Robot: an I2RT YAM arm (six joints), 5 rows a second.
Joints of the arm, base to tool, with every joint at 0 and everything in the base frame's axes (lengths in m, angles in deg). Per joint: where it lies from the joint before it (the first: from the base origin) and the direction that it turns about. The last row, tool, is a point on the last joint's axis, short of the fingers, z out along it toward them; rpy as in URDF.
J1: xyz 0 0 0.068 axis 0 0 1
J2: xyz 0.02 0.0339 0.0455 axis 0 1 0
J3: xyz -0.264 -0.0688 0 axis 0 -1 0
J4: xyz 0.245 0.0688 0.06 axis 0 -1 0
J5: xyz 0.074 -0.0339 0.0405 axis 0 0 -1
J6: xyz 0.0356 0 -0.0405 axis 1 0 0
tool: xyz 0 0 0 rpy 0 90 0
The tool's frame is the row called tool.
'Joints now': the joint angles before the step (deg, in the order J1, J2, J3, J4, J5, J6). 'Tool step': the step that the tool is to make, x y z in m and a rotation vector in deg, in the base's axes. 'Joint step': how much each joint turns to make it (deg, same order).
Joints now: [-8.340 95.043 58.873 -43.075 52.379 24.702]
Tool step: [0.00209 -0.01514 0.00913 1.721 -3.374 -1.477]
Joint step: [-2.998 -0.961 1.087 2.193 -2.554 -1.553]
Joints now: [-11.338 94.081 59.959 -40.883 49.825 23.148]
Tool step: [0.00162 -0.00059 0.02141 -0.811 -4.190 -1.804]
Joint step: [-0.014 -1.785 2.923 -2.503 0.468 2.691]
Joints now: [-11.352 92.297 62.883 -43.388 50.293 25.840]
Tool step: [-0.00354 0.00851 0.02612 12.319 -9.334 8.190]
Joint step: [0.069 -6.112 0.139 2.733 -15.924 -3.242]
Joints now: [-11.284 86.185 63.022 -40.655 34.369 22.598]
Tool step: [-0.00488 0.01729 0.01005 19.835 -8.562 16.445]
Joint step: [0.168 -4.962 -2.189 3.387 -26.386 -4.122]
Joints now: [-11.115 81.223 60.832 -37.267 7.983 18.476]
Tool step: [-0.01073 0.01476 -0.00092 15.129 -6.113 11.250]
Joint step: [0.072 -3.963 -4.221 3.369 -19.531 -0.342]
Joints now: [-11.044 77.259 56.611 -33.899 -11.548 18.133]
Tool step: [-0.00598 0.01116 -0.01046 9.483 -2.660 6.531]
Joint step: [0.655 -1.487 -4.208 3.891 -11.392 1.066]
